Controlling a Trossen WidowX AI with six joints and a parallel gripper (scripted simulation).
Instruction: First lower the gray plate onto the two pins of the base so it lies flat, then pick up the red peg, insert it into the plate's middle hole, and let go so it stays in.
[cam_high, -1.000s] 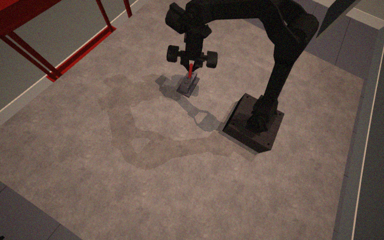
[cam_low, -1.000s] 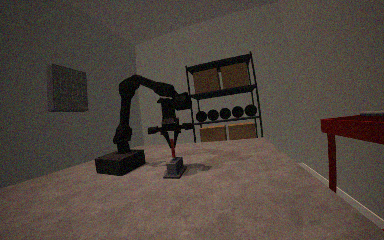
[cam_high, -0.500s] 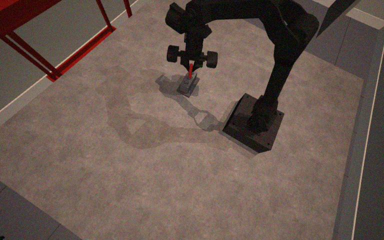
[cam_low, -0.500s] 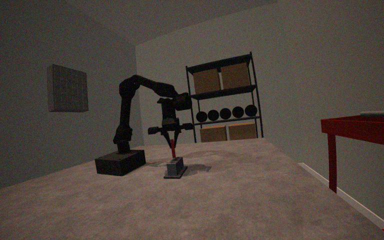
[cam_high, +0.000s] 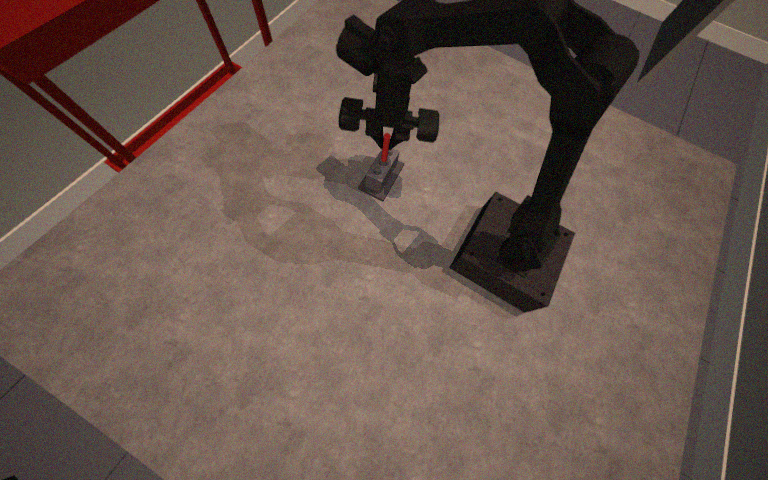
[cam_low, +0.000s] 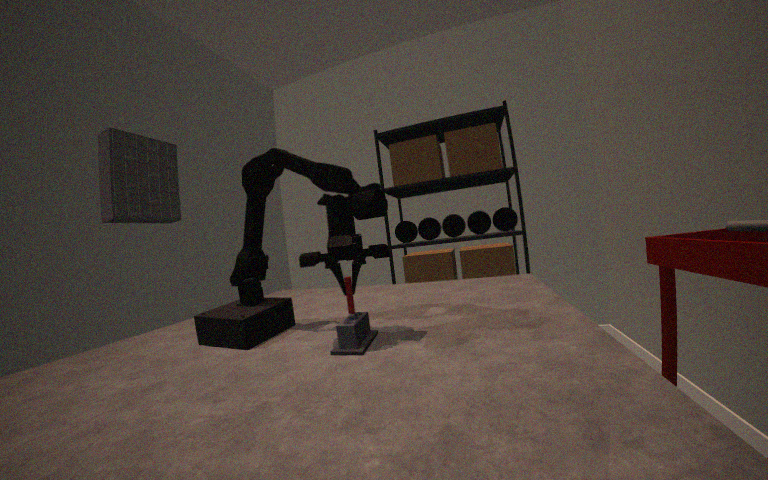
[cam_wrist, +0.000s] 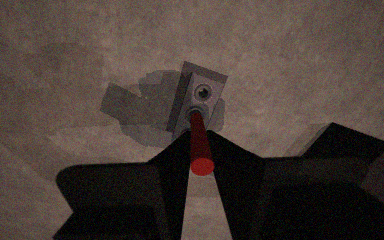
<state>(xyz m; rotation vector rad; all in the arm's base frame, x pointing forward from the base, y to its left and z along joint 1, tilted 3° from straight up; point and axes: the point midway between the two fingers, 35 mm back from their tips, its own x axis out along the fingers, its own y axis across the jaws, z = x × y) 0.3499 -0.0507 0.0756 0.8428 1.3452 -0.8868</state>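
The red peg lies right at my gripper tip. Round my gripper tip: flat dark base: 100 mm below; then gray plate: 70 mm below.
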